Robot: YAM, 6 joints.
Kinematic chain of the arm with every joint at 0, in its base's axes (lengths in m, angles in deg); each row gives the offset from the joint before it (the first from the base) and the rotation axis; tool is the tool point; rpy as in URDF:
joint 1: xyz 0 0 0.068 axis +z
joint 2: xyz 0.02 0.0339 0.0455 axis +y
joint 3: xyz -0.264 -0.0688 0 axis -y
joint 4: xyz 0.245 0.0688 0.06 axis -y
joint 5: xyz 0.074 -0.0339 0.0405 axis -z
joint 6: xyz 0.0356 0 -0.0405 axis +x
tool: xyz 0 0 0 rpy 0 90 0
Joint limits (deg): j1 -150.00..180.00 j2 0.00..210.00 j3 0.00..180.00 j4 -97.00..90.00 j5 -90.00..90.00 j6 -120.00..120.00
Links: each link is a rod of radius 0.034 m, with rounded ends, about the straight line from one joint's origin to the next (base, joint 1, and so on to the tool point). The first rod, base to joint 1, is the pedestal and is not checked.
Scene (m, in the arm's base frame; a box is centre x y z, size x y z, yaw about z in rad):
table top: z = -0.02
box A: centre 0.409 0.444 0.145 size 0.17 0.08 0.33 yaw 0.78
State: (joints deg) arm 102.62 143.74 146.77 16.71 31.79 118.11
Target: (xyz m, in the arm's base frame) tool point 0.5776 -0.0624 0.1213
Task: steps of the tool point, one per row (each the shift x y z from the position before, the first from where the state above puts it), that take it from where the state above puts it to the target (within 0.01 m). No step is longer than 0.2 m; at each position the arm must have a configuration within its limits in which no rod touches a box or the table.
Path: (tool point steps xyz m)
1: 0.1478 -0.0113 0.0444
2: 0.1327 -0.0551 0.0403
3: 0.1041 -0.0900 0.0351
4: 0.1147 -0.0343 -0.0643
5: 0.0997 -0.0743 -0.0733
6: 0.0699 -0.1064 -0.0788
7: 0.0300 -0.1255 -0.0807
8: -0.0145 -0.1283 -0.0791

